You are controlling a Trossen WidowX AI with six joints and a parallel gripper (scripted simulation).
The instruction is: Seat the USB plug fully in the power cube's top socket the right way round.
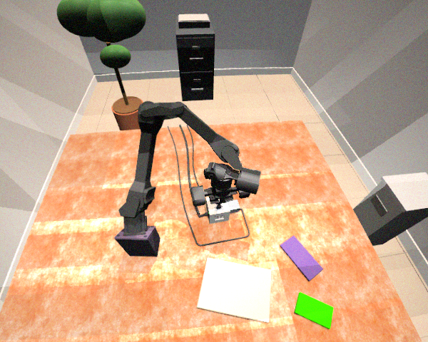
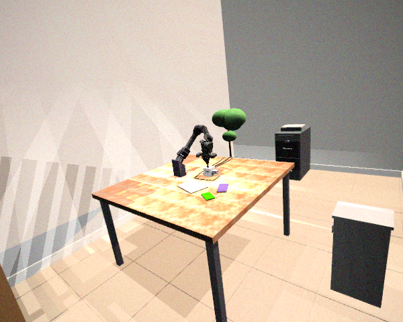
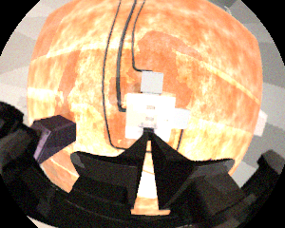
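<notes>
Right now the dark USB plug is 20 mm below my gripper tip. From my gripper tip the other things lie so: sheet (270 mm to the right, 100 mm below); then green card (380 mm to the right, 230 mm ahead, 100 mm below); then purple card (260 mm ahead, 210 mm to the right, 100 mm below).
</notes>
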